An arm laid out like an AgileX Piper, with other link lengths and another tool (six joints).
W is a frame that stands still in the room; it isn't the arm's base.
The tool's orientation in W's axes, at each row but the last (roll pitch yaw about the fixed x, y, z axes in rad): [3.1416 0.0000 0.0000]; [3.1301 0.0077 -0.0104]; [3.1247 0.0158 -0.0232]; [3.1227 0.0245 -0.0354]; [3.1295 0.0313 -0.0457]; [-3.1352 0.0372 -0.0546]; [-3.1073 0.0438 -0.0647]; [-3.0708 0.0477 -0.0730]
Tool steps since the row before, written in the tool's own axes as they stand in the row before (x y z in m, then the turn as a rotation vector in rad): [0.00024 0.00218 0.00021 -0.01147 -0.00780 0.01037]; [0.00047 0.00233 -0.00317 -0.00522 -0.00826 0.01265]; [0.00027 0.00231 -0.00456 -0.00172 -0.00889 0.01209]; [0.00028 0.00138 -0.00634 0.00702 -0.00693 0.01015]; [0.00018 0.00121 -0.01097 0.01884 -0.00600 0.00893]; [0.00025 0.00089 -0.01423 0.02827 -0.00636 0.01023]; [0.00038 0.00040 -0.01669 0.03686 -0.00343 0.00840]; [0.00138 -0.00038 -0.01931 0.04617 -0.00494 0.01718]
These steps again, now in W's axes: [0.00024 -0.00218 -0.00021 -0.01147 0.00780 -0.01037]; [0.00047 -0.00230 0.00319 -0.00523 0.00817 -0.01270]; [0.00029 -0.00224 0.00459 -0.00171 0.00873 -0.01221]; [0.00039 -0.00127 0.00636 0.00700 0.00649 -0.01045]; [0.00047 -0.00110 0.01097 0.01880 0.00504 -0.00959]; [0.00072 -0.00102 0.01420 0.02818 0.00489 -0.01123]; [0.00104 -0.00104 0.01663 0.03663 0.00135 -0.00988]; [0.00222 -0.00115 0.01920 0.04564 0.00282 -0.01897]
